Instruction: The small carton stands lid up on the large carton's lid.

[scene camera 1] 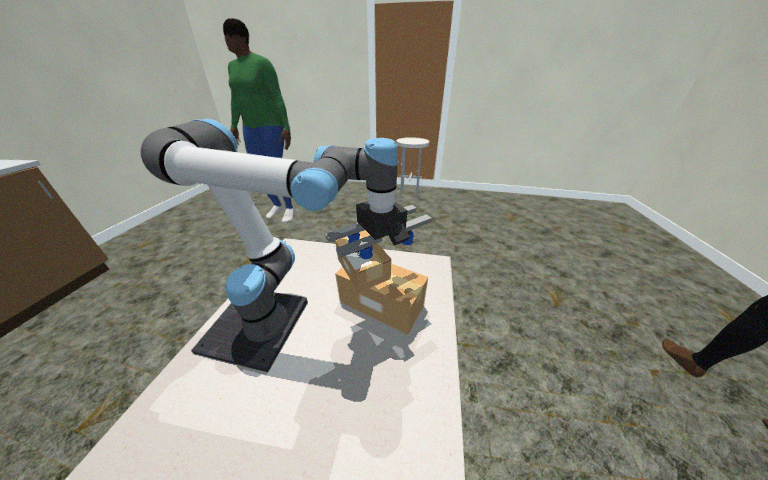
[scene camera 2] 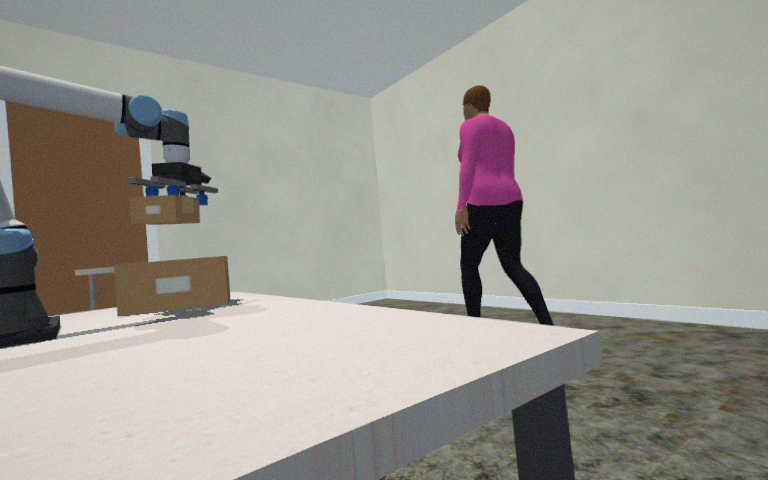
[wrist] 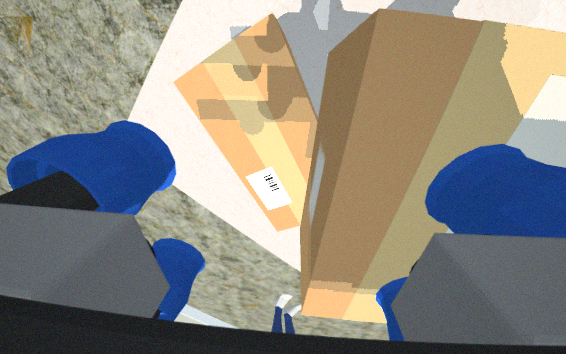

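From the wrist view, my suction head [wrist: 495, 189] is carrying a small carton [wrist: 404, 95], and the small carton touches nothing else; there's also a large carton [wrist: 249, 95], which rests on the table. In scene camera 1 you'd see the small carton [scene camera 1: 364, 273] and the large carton [scene camera 1: 397, 302]. Scene camera 2 shows the small carton [scene camera 2: 167, 209] too, along with the large carton [scene camera 2: 146, 287].
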